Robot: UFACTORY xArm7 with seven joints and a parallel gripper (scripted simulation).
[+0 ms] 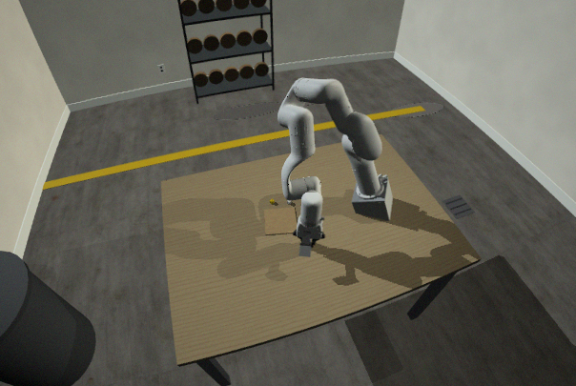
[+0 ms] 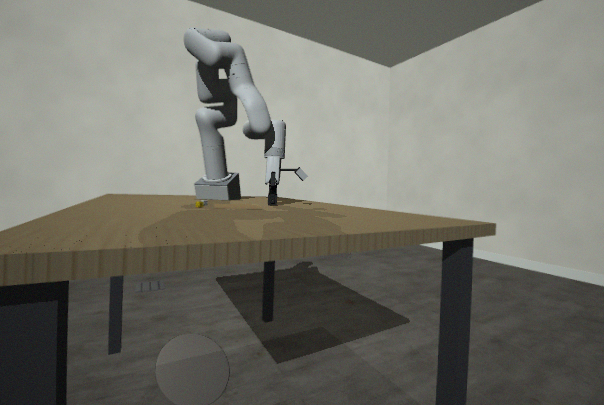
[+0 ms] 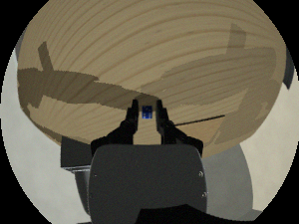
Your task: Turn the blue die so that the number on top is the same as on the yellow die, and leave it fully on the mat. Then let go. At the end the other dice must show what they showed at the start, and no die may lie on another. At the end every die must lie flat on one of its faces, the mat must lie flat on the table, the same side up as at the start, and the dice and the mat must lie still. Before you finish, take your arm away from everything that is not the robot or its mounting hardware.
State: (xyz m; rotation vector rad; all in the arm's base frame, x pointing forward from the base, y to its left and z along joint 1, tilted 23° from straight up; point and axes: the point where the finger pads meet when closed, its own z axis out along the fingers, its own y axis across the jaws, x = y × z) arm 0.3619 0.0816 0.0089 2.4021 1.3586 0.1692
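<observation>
My hand is 10 mm to the left of the blue die and 10 mm above it. Round my hand: yellow die: 280 mm to the right, 40 mm ahead, 10 mm below; then white die: 240 mm to the right, 30 mm behind, 10 mm below; then tan mat: 160 mm to the right, 50 mm ahead, 20 mm below.
</observation>
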